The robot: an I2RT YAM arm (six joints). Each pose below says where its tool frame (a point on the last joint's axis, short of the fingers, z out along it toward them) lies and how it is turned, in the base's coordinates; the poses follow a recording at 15 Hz.
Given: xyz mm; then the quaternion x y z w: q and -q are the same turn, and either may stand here.
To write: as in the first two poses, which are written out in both.
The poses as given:
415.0, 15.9, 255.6, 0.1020, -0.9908, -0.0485, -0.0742
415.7, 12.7, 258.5, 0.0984, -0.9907, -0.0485, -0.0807
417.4, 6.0, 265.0, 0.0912, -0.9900, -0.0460, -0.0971
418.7, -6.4, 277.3, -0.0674, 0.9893, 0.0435, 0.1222
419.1, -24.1, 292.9, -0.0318, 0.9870, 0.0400, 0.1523
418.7, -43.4, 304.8, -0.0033, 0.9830, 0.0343, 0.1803
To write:
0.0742, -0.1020, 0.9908, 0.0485, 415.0, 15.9, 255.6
0.0807, -0.0984, 0.9907, 0.0485, 415.7, 12.7, 258.5
0.0971, -0.0912, 0.9900, 0.0460, 417.4, 6.0, 265.0
0.1222, -0.0674, 0.9893, 0.0435, 418.7, -6.4, 277.3
0.1523, -0.0318, 0.9870, 0.0400, 419.1, -24.1, 292.9
0.1803, -0.0033, 0.9830, 0.0343, 418.7, -43.4, 304.8

